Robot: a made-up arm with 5 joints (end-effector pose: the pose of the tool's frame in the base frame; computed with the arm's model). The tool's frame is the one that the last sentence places.
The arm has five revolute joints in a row. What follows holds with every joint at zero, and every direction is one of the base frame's. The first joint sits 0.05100 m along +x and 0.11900 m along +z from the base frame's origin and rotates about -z. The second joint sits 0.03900 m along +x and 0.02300 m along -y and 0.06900 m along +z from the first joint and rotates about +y. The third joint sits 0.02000 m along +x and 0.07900 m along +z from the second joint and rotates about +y. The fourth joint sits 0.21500 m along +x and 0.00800 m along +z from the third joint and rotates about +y. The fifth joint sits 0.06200 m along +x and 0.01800 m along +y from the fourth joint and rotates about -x. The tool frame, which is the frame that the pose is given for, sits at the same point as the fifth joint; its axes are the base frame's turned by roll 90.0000, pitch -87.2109 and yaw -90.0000 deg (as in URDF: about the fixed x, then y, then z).
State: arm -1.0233 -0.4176 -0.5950 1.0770 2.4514
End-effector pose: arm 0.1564 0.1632 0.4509 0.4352 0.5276 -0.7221 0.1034
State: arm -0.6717 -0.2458 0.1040 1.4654 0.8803
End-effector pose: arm 0.2624 0.1617 0.2477 -0.0098 -0.1229 0.6776 0.7250
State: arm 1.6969 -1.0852 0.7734 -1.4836 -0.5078
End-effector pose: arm 0.0251 -0.1649 0.3766 0.5364 0.8365 -0.1012 0.0481
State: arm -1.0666 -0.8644 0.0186 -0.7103 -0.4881
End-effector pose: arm 0.1179 0.1109 0.4827 0.7185 -0.6955 0.0019 0.0071
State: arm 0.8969 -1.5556 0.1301 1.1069 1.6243
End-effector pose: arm 0.0736 -0.0363 0.4425 -0.7654 -0.2661 0.1951 0.5526
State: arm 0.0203 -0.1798 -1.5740 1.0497 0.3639
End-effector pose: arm 0.0957 -0.0059 0.5194 -0.1515 -0.8948 0.0617 0.4154
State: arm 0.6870 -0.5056 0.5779 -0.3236 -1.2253
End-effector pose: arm 0.2746 -0.1899 0.2747 0.2286 -0.7564 -0.5092 0.3412
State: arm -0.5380 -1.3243 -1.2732 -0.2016 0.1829
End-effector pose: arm -0.1862 -0.1474 0.3519 -0.1639 0.8007 0.1901 0.5440
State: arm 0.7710 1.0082 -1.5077 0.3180 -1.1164
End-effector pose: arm 0.3074 -0.2561 0.3344 0.1504 -0.7534 -0.5273 0.3629
